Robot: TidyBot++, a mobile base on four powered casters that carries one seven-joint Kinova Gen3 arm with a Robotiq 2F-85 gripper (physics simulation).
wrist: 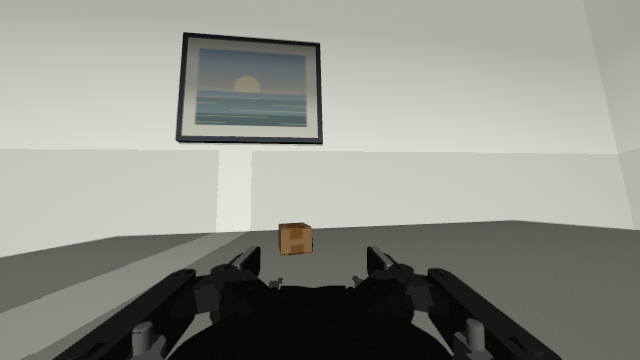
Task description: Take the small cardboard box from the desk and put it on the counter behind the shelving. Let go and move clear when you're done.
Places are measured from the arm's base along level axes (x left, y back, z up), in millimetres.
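Pixels of known places: gripper, between the fingertips: (314, 258).
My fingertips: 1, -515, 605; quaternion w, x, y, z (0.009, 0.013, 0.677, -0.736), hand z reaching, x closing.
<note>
Behind a point stands the place of what it marks, as x, y, z.
The small cardboard box (295, 240) @[38, -723, 580] stands upright on a flat grey surface (450, 270) @[-183, -620, 553], beyond my fingertips and slightly left of the middle between them. It is brown with darker tape on its near face. My gripper (314, 258) @[1, -515, 606] is open, with its two fingers wide apart and nothing between them. The box looks small and some way in front of the fingers. I cannot tell from this view whether the grey surface is the desk top. The counter and the shelving do not show in this view.
A pale wall (425, 190) @[-480, -1147, 689] rises behind the surface, with a framed sunset picture (250, 112) @[243, -1056, 1005] hanging on it left of centre. A lighter strip runs along the surface at the left and up the wall. Another wall (620, 100) @[-1607, -1210, 1135] meets it at the right.
</note>
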